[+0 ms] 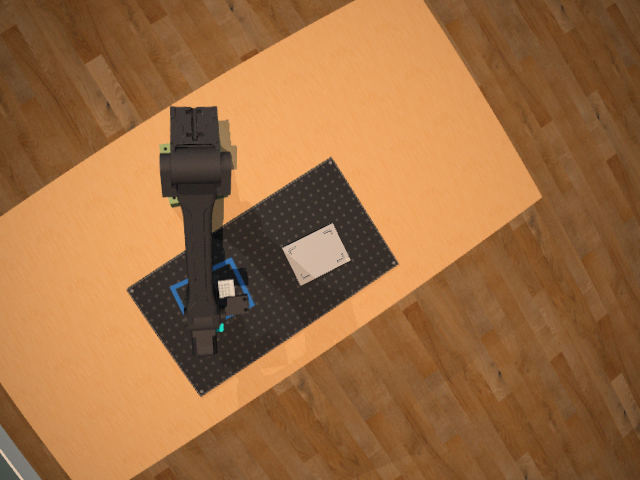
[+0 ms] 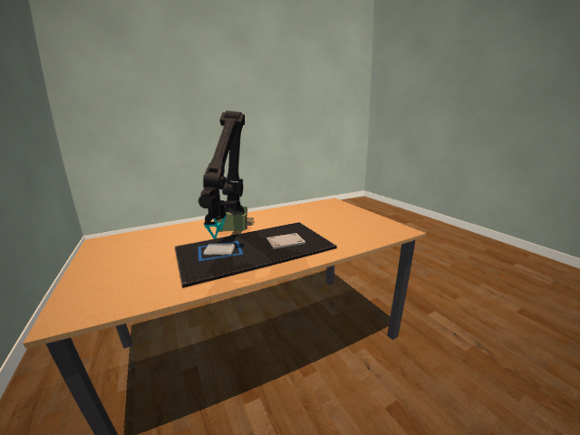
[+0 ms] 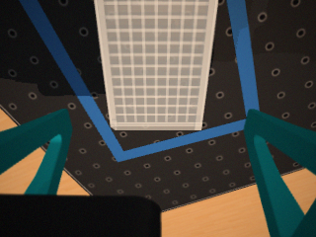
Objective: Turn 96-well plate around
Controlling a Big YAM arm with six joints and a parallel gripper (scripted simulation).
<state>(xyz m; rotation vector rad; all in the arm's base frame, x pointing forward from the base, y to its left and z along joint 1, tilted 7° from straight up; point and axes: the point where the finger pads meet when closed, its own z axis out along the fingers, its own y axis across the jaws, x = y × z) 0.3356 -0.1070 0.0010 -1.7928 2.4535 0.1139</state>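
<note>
My gripper is now 90 mm above the 96-well plate. From my hand the other things lie so: plate nest N1 (10 mm ahead, 320 mm to the left, 90 mm below).
</note>
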